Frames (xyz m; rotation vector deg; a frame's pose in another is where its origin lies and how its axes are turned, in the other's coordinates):
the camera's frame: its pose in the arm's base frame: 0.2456 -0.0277 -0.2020 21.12 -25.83 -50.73
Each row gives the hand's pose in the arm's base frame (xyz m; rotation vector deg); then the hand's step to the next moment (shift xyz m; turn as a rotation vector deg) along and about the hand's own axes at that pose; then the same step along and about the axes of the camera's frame.
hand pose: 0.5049 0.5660 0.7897 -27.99 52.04 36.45
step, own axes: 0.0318 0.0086 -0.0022 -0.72 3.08 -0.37
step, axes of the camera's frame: -0.0138 -0.0010 -0.0300 -2.87 -0.70 1.19
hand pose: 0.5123 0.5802 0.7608 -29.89 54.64 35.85
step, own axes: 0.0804 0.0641 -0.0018 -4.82 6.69 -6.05
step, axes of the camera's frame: -0.0757 -0.0076 -0.0692 -5.18 -6.76 5.66
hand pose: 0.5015 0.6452 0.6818 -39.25 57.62 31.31
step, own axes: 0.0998 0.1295 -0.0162 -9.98 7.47 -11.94
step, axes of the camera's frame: -0.1277 -0.0495 -0.0907 -4.58 -12.21 11.31
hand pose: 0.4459 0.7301 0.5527 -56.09 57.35 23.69
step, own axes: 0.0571 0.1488 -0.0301 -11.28 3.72 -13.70
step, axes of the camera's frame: -0.1145 -0.0931 -0.0672 -0.78 -12.18 13.41
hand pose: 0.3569 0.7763 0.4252 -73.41 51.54 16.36
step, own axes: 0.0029 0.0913 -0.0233 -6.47 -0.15 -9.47
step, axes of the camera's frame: -0.0563 -0.0723 -0.0222 2.09 -6.96 8.88
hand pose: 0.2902 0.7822 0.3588 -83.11 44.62 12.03
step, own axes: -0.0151 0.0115 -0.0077 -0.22 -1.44 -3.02
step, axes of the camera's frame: -0.0107 -0.0137 0.0108 2.51 -1.25 1.84
